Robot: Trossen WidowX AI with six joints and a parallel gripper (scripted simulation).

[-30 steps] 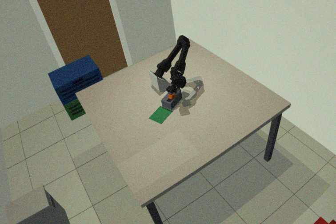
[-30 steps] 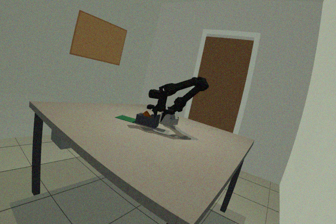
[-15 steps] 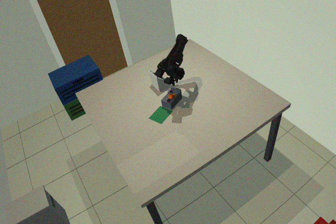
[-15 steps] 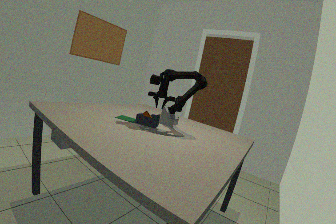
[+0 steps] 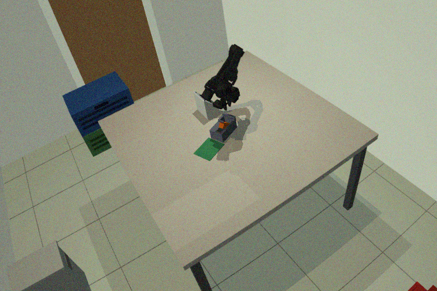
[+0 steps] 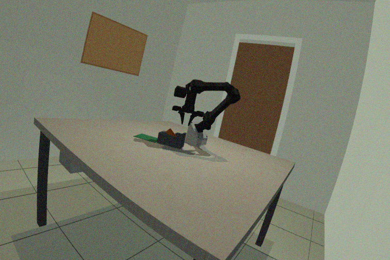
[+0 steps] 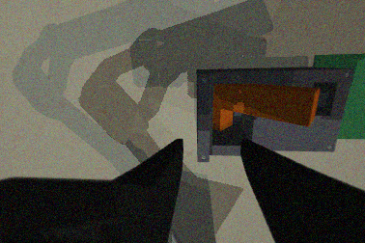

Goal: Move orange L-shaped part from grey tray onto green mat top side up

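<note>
The orange L-shaped part is 1 cm ahead of my gripper tip, 4 cm to the right of it and 10 cm below it. Round my gripper tip: green mat (8 cm ahead, 21 cm to the right, 16 cm below).
</note>
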